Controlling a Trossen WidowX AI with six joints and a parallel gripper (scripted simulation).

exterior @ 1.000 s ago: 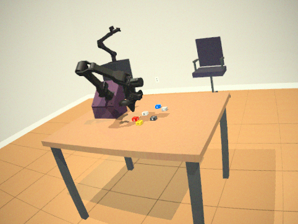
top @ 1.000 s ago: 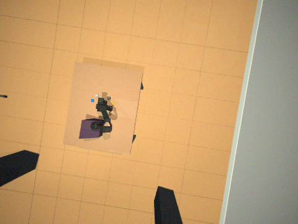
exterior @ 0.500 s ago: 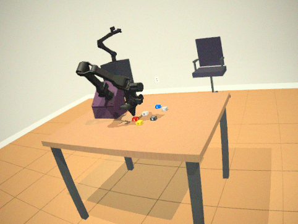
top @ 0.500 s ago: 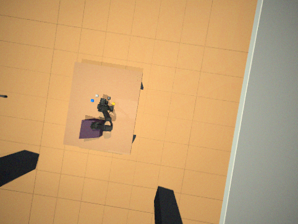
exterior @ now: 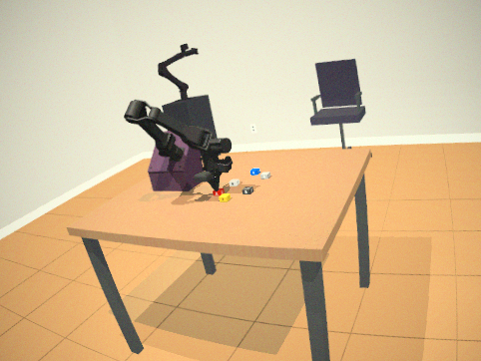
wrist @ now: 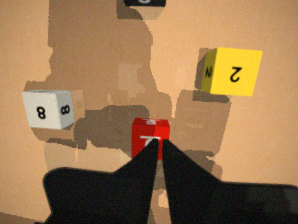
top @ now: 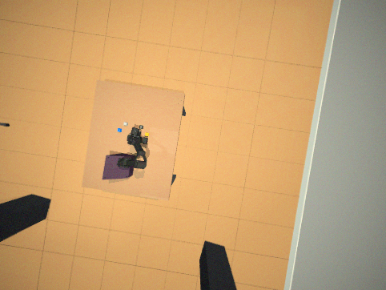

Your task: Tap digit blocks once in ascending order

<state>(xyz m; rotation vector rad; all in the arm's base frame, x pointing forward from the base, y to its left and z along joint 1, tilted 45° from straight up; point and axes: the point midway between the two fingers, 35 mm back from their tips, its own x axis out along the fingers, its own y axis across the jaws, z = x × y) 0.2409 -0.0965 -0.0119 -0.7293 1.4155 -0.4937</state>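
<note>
Now: gripper tip 1 cm to the right of the red block and 1 cm above it. Round my gripper tip: black block 12 cm ahead, 3 cm to the left, 1 cm below; then white block 1 cm ahead, 11 cm to the left, 1 cm below; then yellow block 7 cm ahead, 4 cm to the right, 1 cm below.
</note>
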